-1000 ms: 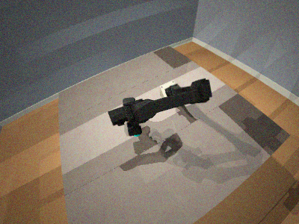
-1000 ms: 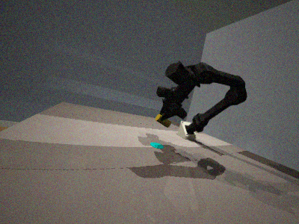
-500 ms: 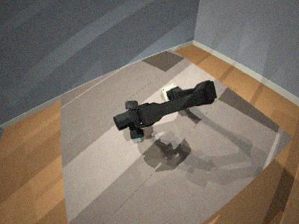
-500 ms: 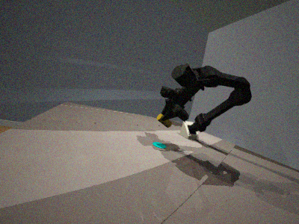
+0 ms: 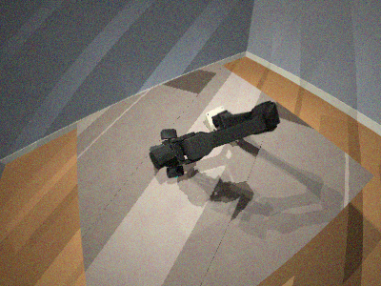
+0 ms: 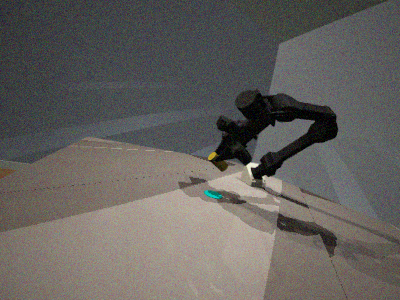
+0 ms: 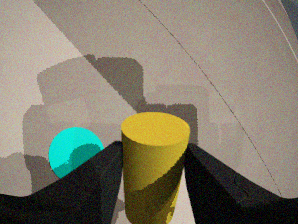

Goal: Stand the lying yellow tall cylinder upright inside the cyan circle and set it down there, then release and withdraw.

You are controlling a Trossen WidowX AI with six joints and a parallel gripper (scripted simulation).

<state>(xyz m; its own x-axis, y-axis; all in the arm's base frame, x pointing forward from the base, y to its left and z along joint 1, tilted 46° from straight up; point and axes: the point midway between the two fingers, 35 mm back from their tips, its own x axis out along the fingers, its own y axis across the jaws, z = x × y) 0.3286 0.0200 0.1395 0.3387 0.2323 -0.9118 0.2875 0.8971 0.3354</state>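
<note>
My gripper tip is 1 cm past the cyan circle, 3 cm to the right of it and 11 cm above it. From my gripper tip the other things lie so: yellow tall cylinder: 2 cm behind, 1 cm below.
</note>
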